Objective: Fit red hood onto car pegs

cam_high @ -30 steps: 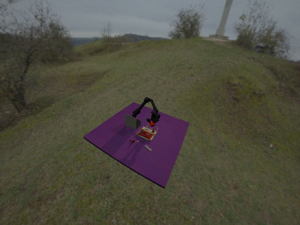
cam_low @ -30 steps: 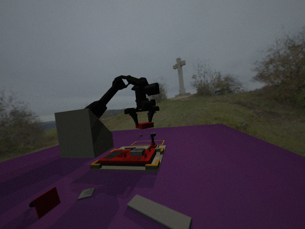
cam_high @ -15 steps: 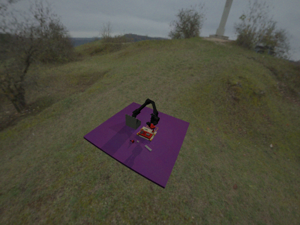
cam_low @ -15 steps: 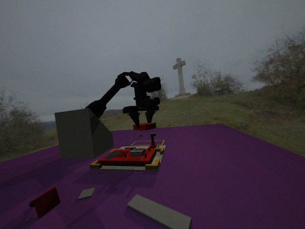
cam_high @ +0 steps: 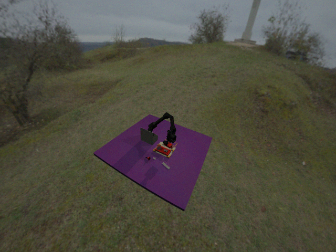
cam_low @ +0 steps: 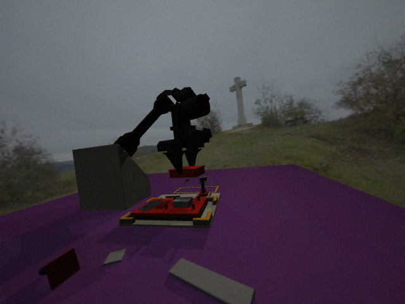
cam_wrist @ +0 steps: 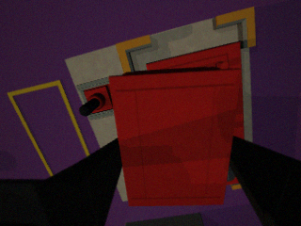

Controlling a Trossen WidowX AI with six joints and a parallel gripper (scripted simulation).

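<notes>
Now: the grey engine block 40 mm to the right of my gripper tip and 90 mm below it. Round my gripper tip: red hood (10 mm above).
</notes>
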